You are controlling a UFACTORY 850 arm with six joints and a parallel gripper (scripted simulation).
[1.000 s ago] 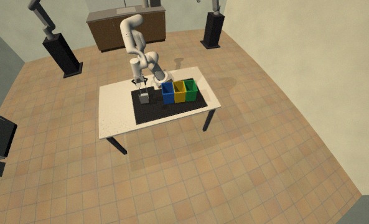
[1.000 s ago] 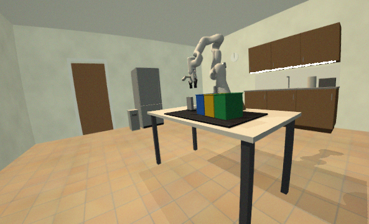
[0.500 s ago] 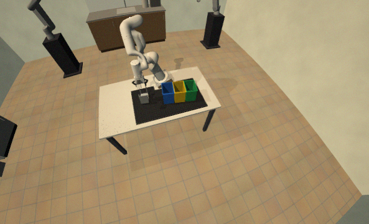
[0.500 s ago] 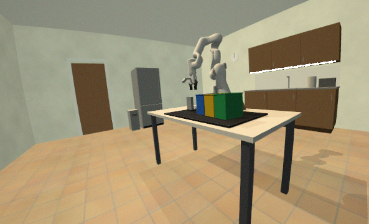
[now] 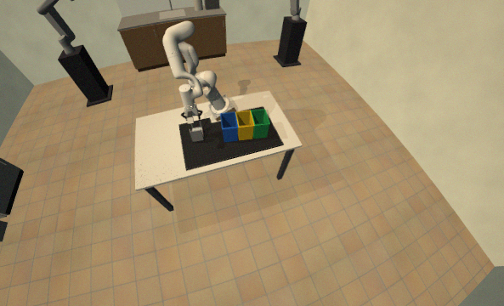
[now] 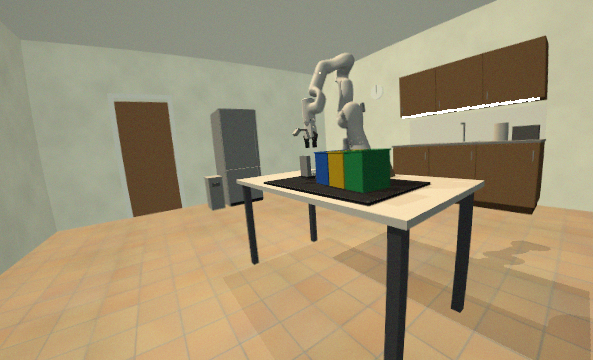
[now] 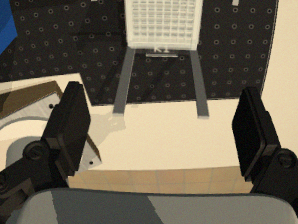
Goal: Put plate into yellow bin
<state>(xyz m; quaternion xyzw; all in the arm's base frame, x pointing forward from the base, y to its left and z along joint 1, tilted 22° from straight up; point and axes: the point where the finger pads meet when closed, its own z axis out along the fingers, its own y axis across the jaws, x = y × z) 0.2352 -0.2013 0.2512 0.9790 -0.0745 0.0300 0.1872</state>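
Right now my hand is 18 cm above the 96-well plate. The rest, counted from my hand: green bin (12 cm ahead, 53 cm to the left, 13 cm below); yellow bin (10 cm ahead, 40 cm to the left, 13 cm below); blue bin (7 cm ahead, 27 cm to the left, 13 cm below).
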